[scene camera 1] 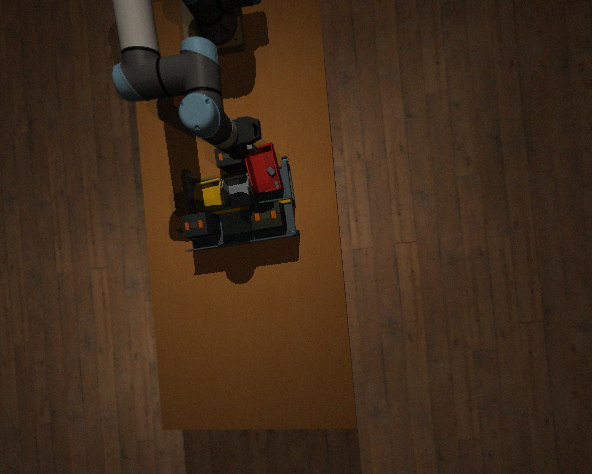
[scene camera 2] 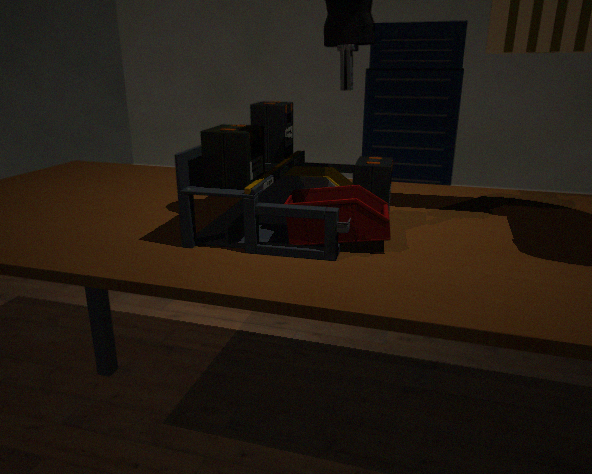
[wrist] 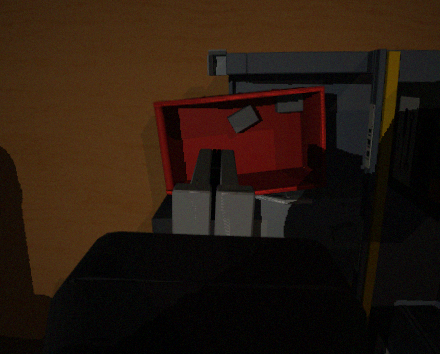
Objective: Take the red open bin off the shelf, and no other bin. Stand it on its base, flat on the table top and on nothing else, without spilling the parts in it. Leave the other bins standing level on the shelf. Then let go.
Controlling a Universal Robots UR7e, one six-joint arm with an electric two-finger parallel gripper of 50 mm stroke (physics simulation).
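Frame: origin at the arm's base, x ahead, y left, z up, level; centimetres.
Seen in the pictures: gripper, fingertip midpoint: (scene camera 1: 253,149) (scene camera 2: 347,89) (wrist: 216,171); arm's base, link origin: (scene camera 1: 217,25).
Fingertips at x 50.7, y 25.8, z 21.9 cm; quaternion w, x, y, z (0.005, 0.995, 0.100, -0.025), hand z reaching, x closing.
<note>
Offsets run from my fingertips to a thing's middle. "*": to the spot under its first point.
The red open bin @(dz -20.9, dx +1.4, dy -1.8 cm) (scene camera 1: 263,170) (scene camera 2: 360,222) (wrist: 285,150) sits skewed in the right bay of the shelf @(* dz -17.8, dx +5.3, dy +8.3 cm) (scene camera 1: 288,180) (scene camera 2: 251,225) (wrist: 300,63). Its front part sticks out past the shelf's front. It looks roughly upright; what bears its front end is hidden in shadow. Grey parts @(* dz -23.0, dx +1.7, dy +0.2 cm) (scene camera 1: 270,171) (wrist: 244,119) lie inside it. My gripper (scene camera 2: 346,89) (wrist: 216,171) is shut and empty, well above the bin in scene camera 2. In the wrist view its fingertips overlap the bin's near side.
A yellow bin @(dz -21.9, dx +15.3, dy -20.4 cm) (scene camera 1: 210,194) (scene camera 2: 320,172) and a grey bin @(dz -21.9, dx +12.7, dy -10.2 cm) (scene camera 1: 238,187) stand on the shelf left of the red one. Dark boxes @(dz -10.0, dx +24.5, dy -18.2 cm) (scene camera 1: 200,225) @(dz -11.2, dx +18.9, dy +4.2 cm) (scene camera 1: 267,217) (scene camera 2: 225,160) stand on the raised rear level. Another dark box @(dz -19.7, dx -0.6, dy -13.1 cm) (scene camera 1: 227,159) (scene camera 2: 374,175) stands in front of the shelf, close beside the red bin.
</note>
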